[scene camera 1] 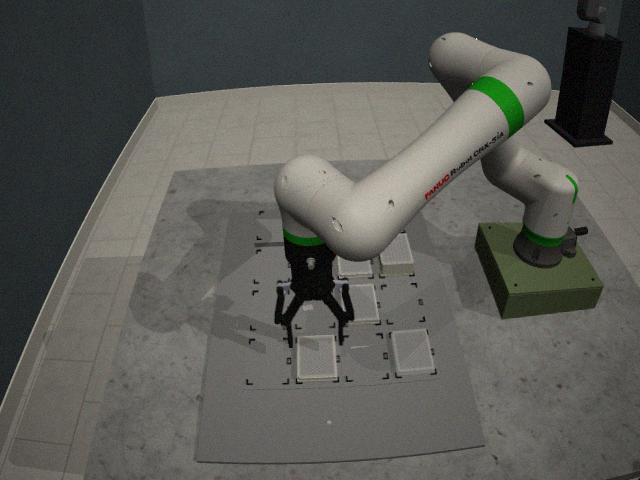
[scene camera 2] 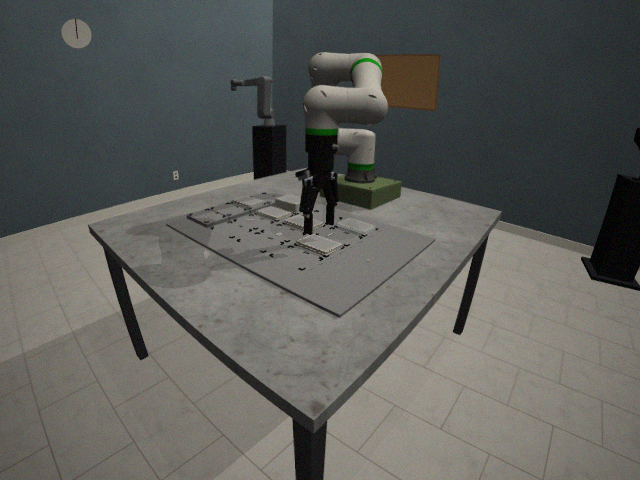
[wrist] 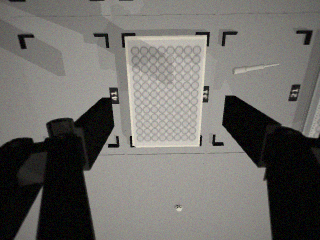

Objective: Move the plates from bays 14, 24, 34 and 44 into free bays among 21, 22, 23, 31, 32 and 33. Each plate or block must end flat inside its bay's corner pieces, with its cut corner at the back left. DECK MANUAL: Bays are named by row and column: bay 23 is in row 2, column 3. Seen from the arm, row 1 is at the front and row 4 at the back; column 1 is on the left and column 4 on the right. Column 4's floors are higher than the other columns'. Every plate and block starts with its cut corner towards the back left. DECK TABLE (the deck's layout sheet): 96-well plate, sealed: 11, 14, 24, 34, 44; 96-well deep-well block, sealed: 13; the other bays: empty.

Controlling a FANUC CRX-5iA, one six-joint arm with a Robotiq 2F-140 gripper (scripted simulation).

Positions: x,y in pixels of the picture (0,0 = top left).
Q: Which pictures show my gripper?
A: Scene camera 1, scene camera 2 and the wrist view: all of them.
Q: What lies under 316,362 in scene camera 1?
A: A sealed 96-well plate.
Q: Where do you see a sealed 96-well plate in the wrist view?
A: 165,74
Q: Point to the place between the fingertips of my gripper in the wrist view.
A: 168,111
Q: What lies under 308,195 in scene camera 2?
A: My gripper.
